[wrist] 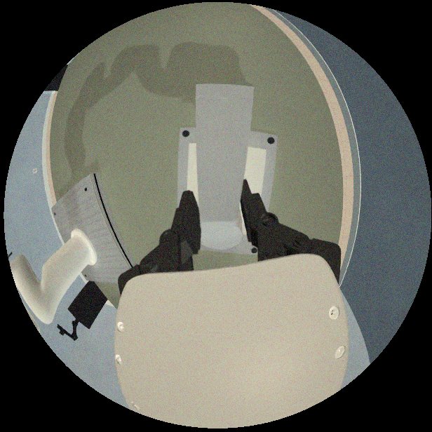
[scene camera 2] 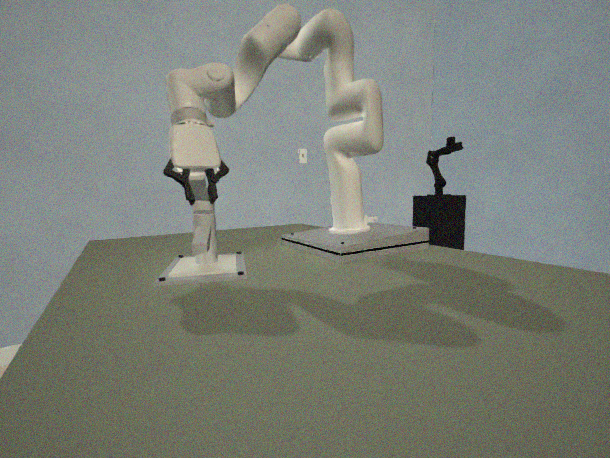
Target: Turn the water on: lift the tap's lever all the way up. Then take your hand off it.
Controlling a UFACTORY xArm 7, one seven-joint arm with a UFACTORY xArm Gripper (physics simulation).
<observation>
The gripper shows in the wrist view and in scene camera 2. The same spot on the gripper: (scene camera 2: 183,179) is (wrist: 276,220).
</observation>
